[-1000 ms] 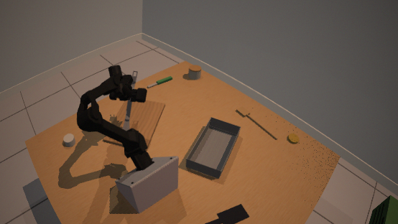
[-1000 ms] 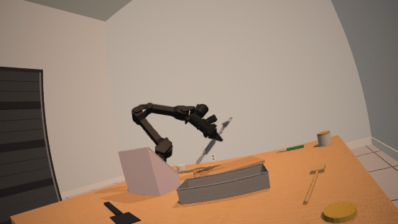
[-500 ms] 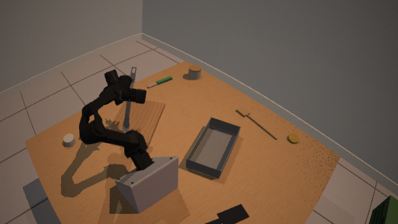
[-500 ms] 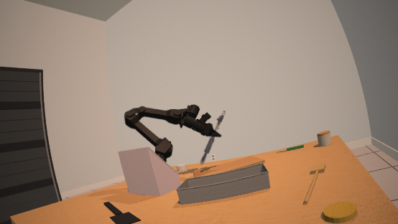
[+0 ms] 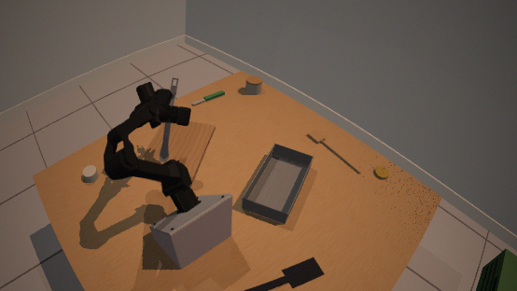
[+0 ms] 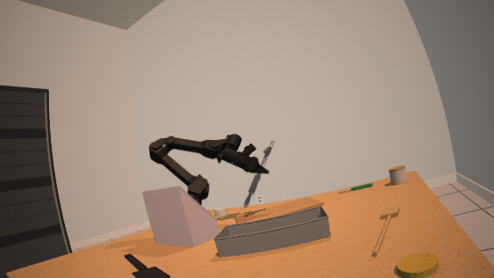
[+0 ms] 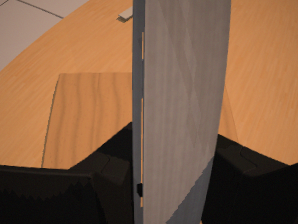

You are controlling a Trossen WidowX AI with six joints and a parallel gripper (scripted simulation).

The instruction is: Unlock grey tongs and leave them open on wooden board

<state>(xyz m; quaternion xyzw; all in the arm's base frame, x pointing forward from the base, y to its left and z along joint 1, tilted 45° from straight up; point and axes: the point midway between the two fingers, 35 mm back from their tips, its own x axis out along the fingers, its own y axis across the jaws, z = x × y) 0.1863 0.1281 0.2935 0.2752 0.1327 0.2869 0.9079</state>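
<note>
Right now the wooden board is 18 cm below my gripper tip. The rest, counted from my gripper tip: black flat piece 21 cm behind, 65 cm to the right, 18 cm below; green-handled tool 35 cm ahead, 16 cm to the left, 18 cm below; grey roasting tin 12 cm ahead, 42 cm to the right, 16 cm below.
</note>
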